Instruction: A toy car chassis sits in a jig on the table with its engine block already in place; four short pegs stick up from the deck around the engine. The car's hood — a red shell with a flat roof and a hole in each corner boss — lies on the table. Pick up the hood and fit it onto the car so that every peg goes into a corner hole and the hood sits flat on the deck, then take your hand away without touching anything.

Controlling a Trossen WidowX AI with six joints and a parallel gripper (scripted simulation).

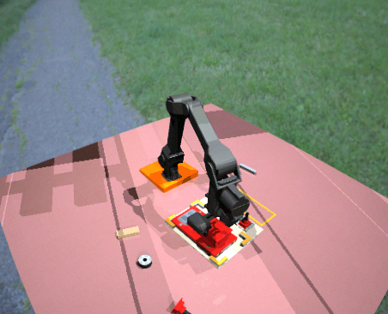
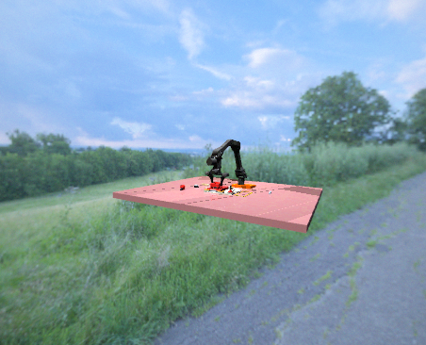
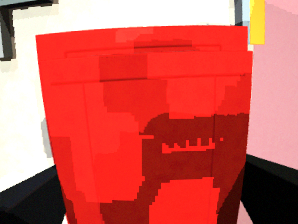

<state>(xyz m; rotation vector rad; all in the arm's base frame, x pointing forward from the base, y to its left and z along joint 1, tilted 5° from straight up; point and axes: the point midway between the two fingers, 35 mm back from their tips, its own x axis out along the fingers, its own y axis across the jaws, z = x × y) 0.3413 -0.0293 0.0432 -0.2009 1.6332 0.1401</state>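
Now: gripper tip 1 cm below the red hood. Also, from my gripper tip: engine block (3 cm below); then grey bar (35 cm to the left, 24 cm behind, 4 cm below); then wooden block (23 cm to the right, 15 cm behind, 4 cm below).
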